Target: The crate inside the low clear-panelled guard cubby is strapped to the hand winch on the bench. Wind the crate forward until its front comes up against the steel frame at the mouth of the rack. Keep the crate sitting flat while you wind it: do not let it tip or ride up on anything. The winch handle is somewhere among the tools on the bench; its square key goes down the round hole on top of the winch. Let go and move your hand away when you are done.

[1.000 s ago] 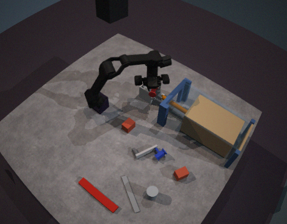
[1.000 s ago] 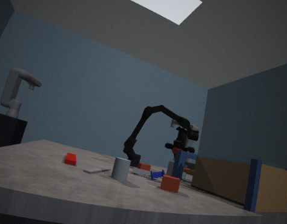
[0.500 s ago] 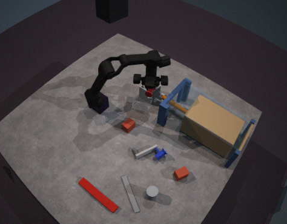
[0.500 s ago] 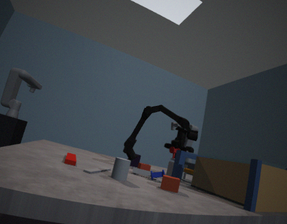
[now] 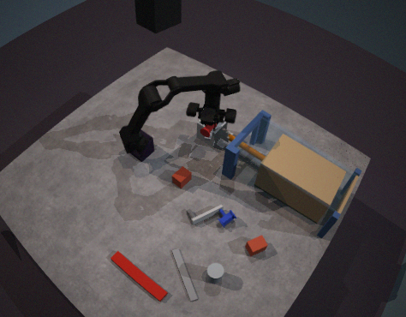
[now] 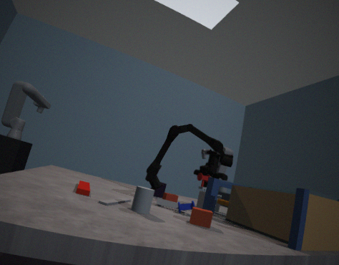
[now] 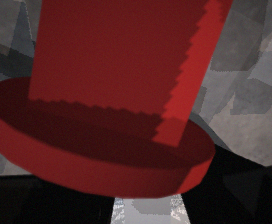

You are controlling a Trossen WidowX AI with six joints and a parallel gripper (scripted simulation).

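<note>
My gripper tip is 40 mm past the grey winch, 30 mm to the right of it and 70 mm above it. From my gripper tip the other things lie so: blue t-shaped piece (290 mm ahead, 210 mm to the right, 80 mm below); then winch handle with red knob (10 mm ahead, 10 mm to the right, 20 mm above); then grey strip (340 mm ahead, 460 mm to the right, 100 mm below).
</note>
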